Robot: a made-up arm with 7 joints. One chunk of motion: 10 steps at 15 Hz.
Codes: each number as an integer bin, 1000 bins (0 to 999) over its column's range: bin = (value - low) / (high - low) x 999, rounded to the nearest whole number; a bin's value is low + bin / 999 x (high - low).
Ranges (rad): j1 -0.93..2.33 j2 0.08..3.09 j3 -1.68..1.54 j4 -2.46..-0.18 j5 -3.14..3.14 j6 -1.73..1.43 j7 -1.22..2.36
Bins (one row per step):
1: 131 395 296 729 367 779 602
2: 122 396 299 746 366 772 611
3: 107 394 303 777 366 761 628
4: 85 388 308 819 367 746 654
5: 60 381 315 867 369 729 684
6: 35 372 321 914 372 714 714
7: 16 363 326 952 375 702 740
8: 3 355 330 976 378 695 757
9: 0 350 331 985 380 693 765
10: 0 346 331 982 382 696 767
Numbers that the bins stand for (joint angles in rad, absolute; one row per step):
1: -0.5025 1.2701 -0.7259 -0.7962 -0.8329 0.7341 0.9373
2: -0.5319 1.2732 -0.7163 -0.7574 -0.8392 0.7120 0.9696
3: -0.5808 1.2671 -0.7034 -0.6867 -0.8392 0.6772 1.0305
4: -0.6526 1.2490 -0.6872 -0.5908 -0.8329 0.6297 1.1237
5: -0.7342 1.2280 -0.6647 -0.4813 -0.8204 0.5759 1.2312
6: -0.8158 1.2008 -0.6453 -0.3740 -0.8015 0.5285 1.3387
7: -0.8778 1.1737 -0.6292 -0.2873 -0.7826 0.4905 1.4319
8: -0.9202 1.1496 -0.6163 -0.2325 -0.7638 0.4684 1.4928
9: -0.9300 1.1346 -0.6131 -0.2120 -0.7512 0.4621 1.5214
10: -0.9300 1.1225 -0.6131 -0.2188 -0.7386 0.4716 1.5286

